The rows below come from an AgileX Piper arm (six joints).
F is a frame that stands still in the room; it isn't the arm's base.
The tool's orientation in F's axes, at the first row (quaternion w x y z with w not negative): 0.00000, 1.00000, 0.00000, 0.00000
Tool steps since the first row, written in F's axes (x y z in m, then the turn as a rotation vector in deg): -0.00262, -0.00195, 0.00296, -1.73, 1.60, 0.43; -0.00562, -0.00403, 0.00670, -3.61, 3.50, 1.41; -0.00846, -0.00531, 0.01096, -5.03, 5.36, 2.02; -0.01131, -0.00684, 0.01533, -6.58, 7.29, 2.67
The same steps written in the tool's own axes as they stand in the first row. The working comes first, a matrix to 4 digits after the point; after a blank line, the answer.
The tool's axes in the first row as the columns of a matrix, in F's axes (used below as rounded here):
1.0000, 0.0000, 0.0000
0.0000, -1.0000, 0.0000
0.0000, 0.0000, -1.0000

-0.00262, 0.00195, -0.00296, -1.73, -1.60, -0.43; -0.00562, 0.00403, -0.00670, -3.61, -3.50, -1.41; -0.00846, 0.00531, -0.01096, -5.03, -5.36, -2.02; -0.01131, 0.00684, -0.01533, -6.58, -7.29, -2.67
